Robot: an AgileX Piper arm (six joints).
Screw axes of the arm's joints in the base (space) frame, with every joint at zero. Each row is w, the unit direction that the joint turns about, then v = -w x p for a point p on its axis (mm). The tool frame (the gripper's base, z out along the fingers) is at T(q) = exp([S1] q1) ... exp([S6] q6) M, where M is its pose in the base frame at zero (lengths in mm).
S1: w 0 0 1 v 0 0 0
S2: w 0 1 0 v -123 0 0
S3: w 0 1 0 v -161.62 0 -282.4
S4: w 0.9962 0 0.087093 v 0 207.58 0
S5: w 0 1 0 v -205.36 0 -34.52
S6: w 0.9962 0 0.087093 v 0 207.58 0
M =
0.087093 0 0.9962 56.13
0 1 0 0
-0.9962 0 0.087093 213.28
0 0 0 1
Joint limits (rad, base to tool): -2.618..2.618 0..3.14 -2.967..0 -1.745..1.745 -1.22..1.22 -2.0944..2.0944
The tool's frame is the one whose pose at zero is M.
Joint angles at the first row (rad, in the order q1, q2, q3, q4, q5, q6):
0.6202 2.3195 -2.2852 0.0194 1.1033 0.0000
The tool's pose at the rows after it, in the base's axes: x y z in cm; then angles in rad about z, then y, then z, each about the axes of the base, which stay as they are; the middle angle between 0 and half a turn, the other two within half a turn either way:
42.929 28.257 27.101 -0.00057 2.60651 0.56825
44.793 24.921 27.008 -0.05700 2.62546 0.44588
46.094 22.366 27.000 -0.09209 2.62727 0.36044
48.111 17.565 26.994 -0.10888 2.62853 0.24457
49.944 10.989 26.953 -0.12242 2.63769 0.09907
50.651 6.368 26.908 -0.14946 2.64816 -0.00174
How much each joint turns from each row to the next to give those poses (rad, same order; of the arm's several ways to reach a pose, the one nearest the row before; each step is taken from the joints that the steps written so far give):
-0.0367 -0.0035 -0.0356 -0.0280 0.0245 0.0163
-0.0699 0.0015 -0.0026 -0.0280 0.0212 0.0007
-0.0531 0.0000 0.0000 -0.0172 0.0033 0.0000
-0.1004 0.0000 0.0000 -0.0081 0.0021 0.0000
-0.1325 0.0001 0.0000 -0.0055 0.0099 0.0000
-0.0909 -0.0001 0.0000 -0.0035 0.0110 -0.0170

